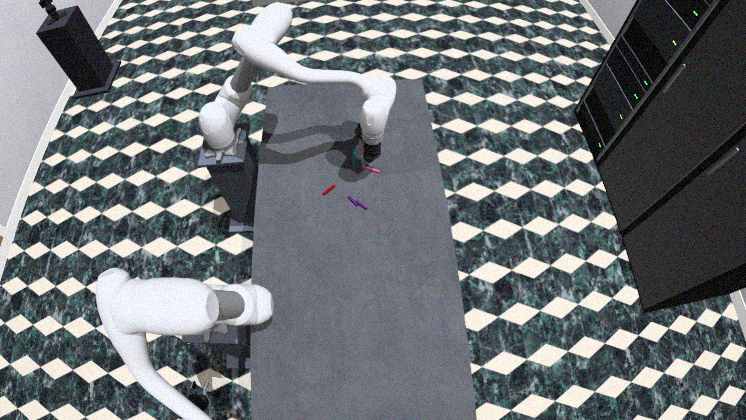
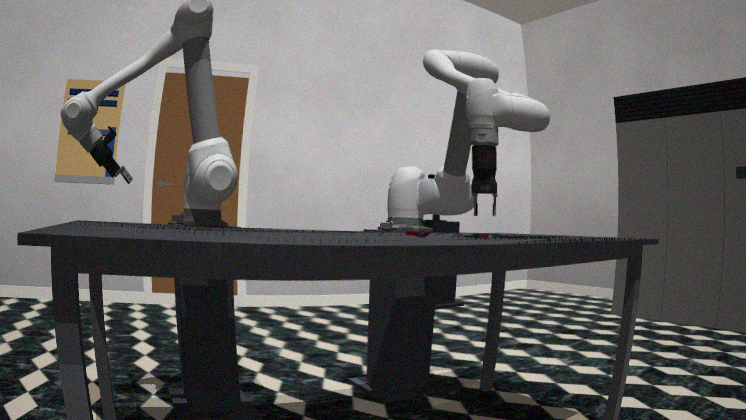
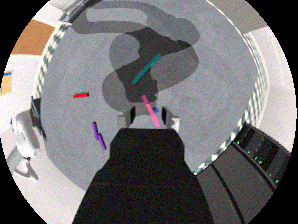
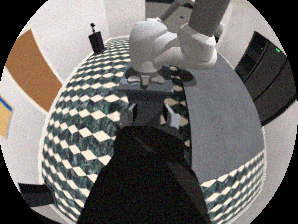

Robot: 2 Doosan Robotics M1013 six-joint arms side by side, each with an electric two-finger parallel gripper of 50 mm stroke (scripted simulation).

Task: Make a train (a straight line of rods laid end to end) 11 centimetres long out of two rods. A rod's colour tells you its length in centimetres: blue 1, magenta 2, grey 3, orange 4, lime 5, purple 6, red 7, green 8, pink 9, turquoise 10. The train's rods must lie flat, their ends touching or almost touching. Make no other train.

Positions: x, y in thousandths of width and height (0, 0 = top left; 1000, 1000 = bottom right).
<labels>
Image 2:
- left gripper: 649, 513
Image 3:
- left gripper: 498, 498
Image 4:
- right gripper: 505, 489
</labels>
